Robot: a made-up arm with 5 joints.
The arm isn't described. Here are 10 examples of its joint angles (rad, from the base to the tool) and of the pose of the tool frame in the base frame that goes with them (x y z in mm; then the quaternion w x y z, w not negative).
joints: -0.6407 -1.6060 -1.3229 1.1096 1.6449
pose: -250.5 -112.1 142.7 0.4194 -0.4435 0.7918 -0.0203
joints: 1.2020 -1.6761 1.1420 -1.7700 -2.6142
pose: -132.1 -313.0 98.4 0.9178 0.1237 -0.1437 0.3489
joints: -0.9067 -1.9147 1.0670 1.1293 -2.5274
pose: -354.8 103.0 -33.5 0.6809 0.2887 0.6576 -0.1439
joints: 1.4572 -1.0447 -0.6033 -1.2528 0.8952
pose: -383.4 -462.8 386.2 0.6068 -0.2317 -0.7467 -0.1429
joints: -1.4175 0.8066 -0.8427 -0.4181 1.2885
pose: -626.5 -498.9 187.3 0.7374 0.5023 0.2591 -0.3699
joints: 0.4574 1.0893 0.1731 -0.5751 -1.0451
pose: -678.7 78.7 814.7 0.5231 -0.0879 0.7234 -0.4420
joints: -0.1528 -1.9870 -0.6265 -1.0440 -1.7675
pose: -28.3 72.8 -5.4 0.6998 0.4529 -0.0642 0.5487
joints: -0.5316 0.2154 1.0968 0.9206 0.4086
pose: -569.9 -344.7 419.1 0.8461 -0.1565 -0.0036 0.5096
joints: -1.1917 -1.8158 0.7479 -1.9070 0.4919
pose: -170.9 146.1 -21.0 0.2198 -0.2403 0.0382 0.9447
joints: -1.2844 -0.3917 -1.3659 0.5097 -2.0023
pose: -764.0 104.9 260.1 0.3025 0.4032 -0.1422 0.8519
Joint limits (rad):
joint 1: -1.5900..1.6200
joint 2: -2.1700..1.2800
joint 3: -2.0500..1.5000
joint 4: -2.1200..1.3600
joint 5: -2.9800..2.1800
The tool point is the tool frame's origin. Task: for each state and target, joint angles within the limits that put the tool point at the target. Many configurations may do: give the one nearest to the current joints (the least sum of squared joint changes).
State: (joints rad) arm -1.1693 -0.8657 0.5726 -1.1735 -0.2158
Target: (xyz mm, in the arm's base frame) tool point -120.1 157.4 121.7
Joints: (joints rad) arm -1.4439 -1.5321 0.2528 -1.2231 -0.4394
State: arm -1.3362 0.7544 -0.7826 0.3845 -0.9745
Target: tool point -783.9 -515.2 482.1
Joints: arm -1.2631 0.8479 -0.8350 0.3440 -1.0352
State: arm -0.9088 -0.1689 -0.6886 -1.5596 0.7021
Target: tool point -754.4 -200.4 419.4
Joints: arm -0.7478 0.4430 -1.1678 -0.8583 0.4554
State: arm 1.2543 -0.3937 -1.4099 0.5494 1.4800
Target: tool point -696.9 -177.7 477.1
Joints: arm 0.8239 -0.0161 -1.0576 0.0019 2.1800
